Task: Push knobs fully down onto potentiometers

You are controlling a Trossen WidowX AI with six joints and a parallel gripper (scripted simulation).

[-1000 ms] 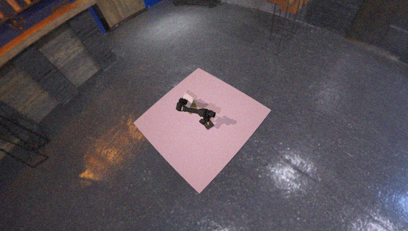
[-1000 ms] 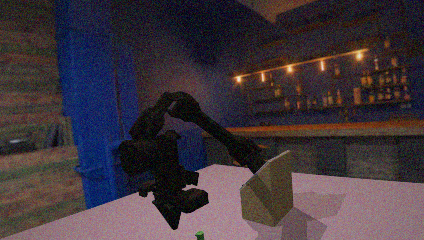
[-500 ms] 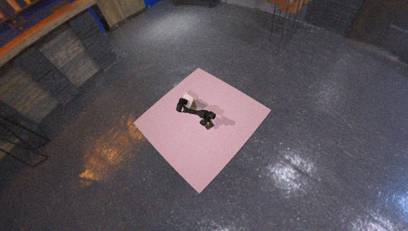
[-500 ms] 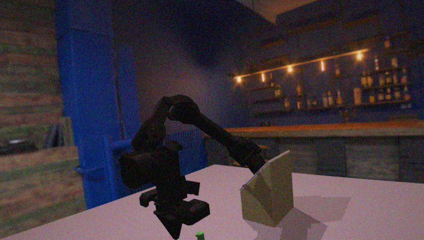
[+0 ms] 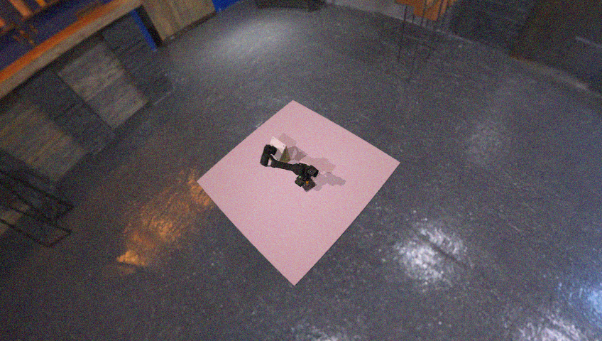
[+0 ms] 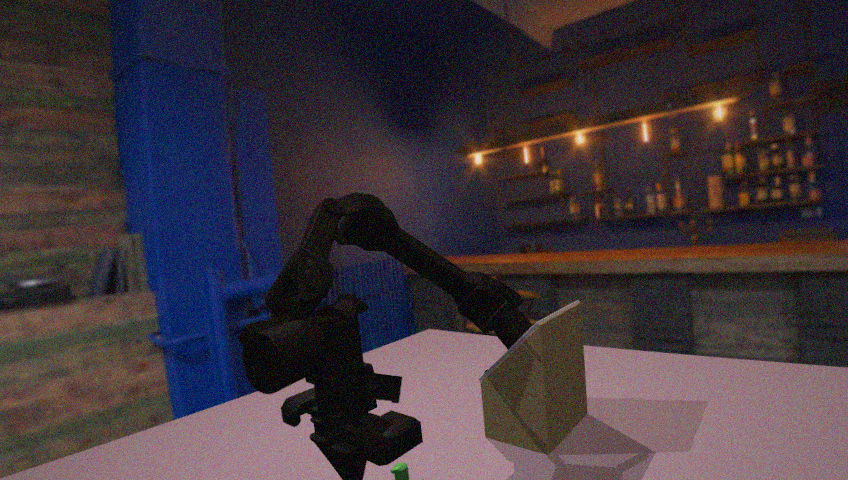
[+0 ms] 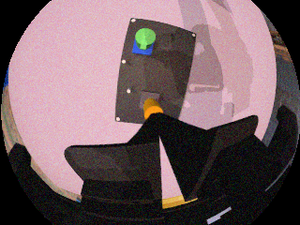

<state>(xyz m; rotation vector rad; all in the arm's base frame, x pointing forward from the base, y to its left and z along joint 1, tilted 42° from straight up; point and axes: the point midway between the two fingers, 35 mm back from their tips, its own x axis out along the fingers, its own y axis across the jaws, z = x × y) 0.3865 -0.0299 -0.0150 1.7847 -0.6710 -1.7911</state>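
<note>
Now: the orange knob 2 cm below my gripper tip.
</note>
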